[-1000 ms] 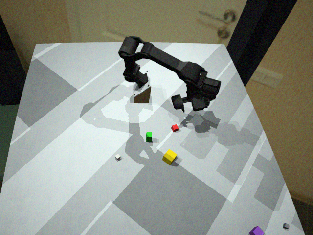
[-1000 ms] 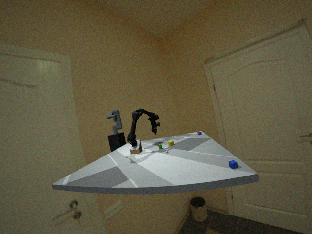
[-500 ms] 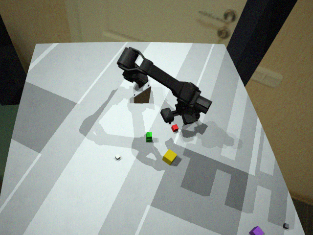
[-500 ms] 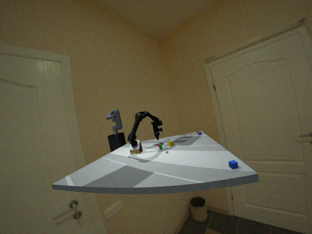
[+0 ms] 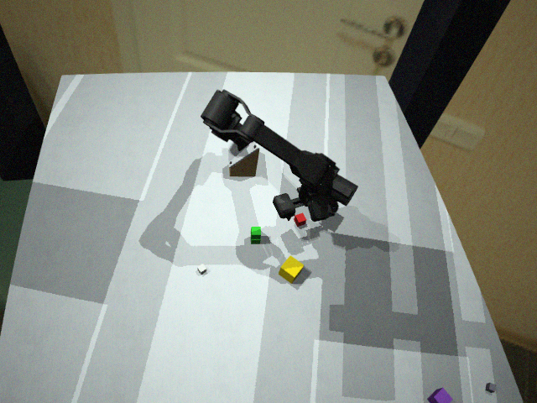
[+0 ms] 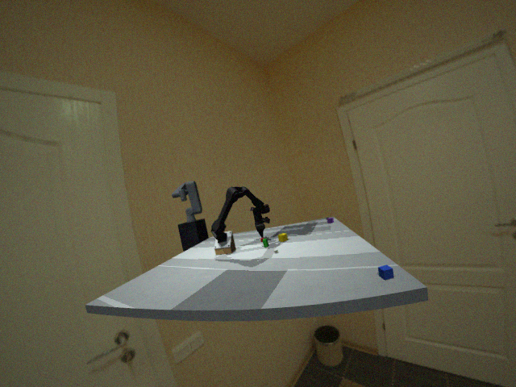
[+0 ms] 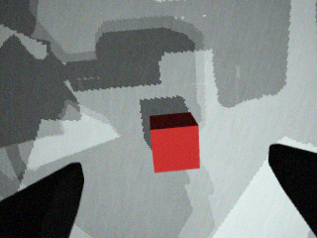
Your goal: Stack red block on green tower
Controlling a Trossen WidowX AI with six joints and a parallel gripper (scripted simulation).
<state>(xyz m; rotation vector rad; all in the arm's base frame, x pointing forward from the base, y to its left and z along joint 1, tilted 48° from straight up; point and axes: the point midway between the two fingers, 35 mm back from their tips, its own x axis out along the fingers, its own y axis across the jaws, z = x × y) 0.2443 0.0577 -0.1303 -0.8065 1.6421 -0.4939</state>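
Now: gripper tip 3 cm above the red block. Round my gripper tip: purple cube: 54 cm ahead, 24 cm to the left, 2 cm below; yellow cube: 16 cm ahead, 6 cm to the right, 2 cm below; tiny white cube: 12 cm ahead, 29 cm to the right, 3 cm below.
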